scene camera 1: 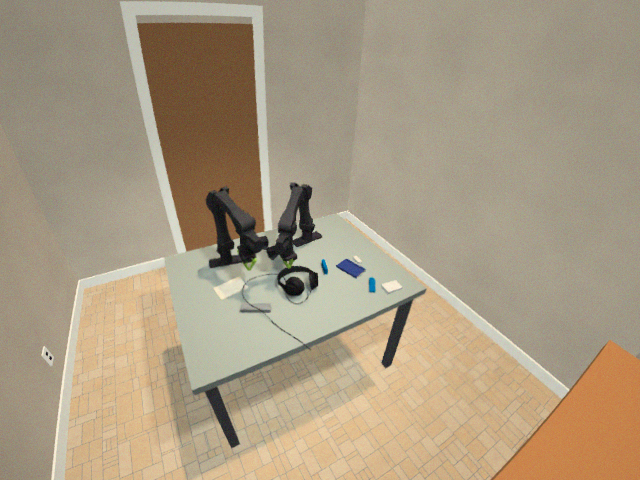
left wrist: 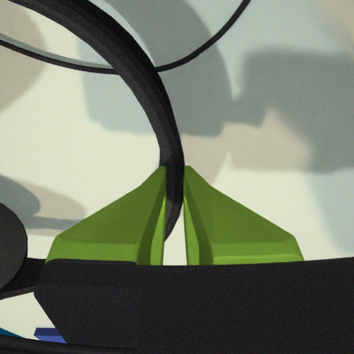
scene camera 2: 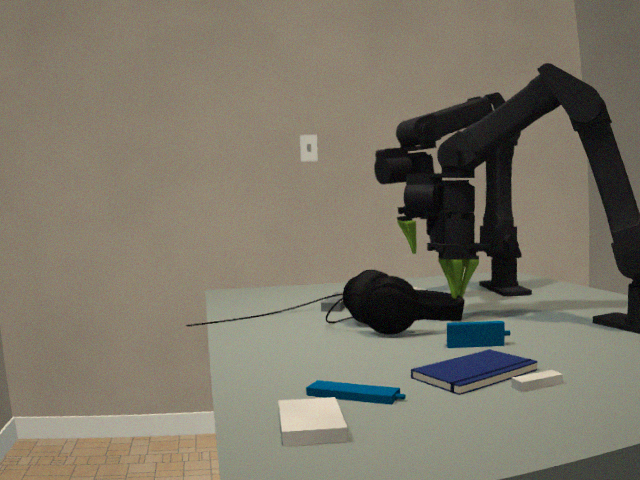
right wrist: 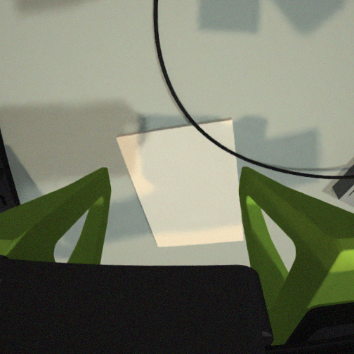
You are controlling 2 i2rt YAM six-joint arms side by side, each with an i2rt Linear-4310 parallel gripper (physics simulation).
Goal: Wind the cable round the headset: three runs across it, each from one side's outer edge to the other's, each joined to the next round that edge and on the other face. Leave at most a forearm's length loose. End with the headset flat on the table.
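Frame: origin at the left arm's base, x right, y ahead, z up, level; metres.
Seen in the pictures: left gripper, fingertip midpoint: (scene camera 1: 288, 267) (scene camera 2: 457, 298); right gripper, fingertip midpoint: (scene camera 1: 247, 266) (scene camera 2: 428, 251); left arm's base, origin of the base link: (scene camera 1: 307, 239); right arm's base, origin of the base link: (scene camera 1: 227, 261) (scene camera 2: 504, 289).
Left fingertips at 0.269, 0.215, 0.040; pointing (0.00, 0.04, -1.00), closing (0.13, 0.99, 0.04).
Pixels of each thing's top centre, then the offset from my left fingertips to it, as dx, dy, dz.
- pale sheet, middle of its top: (scene camera 1: 230, 287) +0.309, -0.067, -0.035
- grey bar, middle of its top: (scene camera 2: 337, 296) (scene camera 1: 255, 306) +0.266, +0.133, -0.020
- blue notebook, middle of its top: (scene camera 2: 476, 365) (scene camera 1: 351, 267) -0.306, +0.161, -0.028
- white block, middle of its top: (scene camera 2: 310, 413) (scene camera 1: 392, 285) -0.379, +0.401, -0.025
- small white piece, middle of its top: (scene camera 2: 537, 375) -0.387, +0.125, -0.028
The black headset (scene camera 1: 293, 285) (scene camera 2: 385, 304) lies on the table, its headband towards the arms. Its thin black cable (scene camera 1: 279, 326) (scene camera 2: 258, 314) (right wrist: 167, 80) curves left in a wide bend, crosses a grey bar and reaches past the table's front edge; a small loop shows by the ear cups. In the left wrist view the cable (left wrist: 200, 50) passes beneath the headband (left wrist: 137, 65). My left gripper (scene camera 1: 289, 266) (scene camera 2: 457, 297) (left wrist: 174, 177) is shut on the headband. My right gripper (scene camera 1: 250, 267) (right wrist: 174, 178) is partly open and empty, above the table near a pale sheet.
The pale sheet (scene camera 1: 228, 288) (right wrist: 185, 190) lies left of the headset, the grey bar (scene camera 1: 255, 307) in front of it. To the right lie a blue notebook (scene camera 1: 350, 268) (scene camera 2: 475, 369), two blue sticks (scene camera 1: 324, 266) (scene camera 1: 371, 284), a white block (scene camera 1: 391, 286) (scene camera 2: 312, 421) and a small white piece (scene camera 2: 537, 380).
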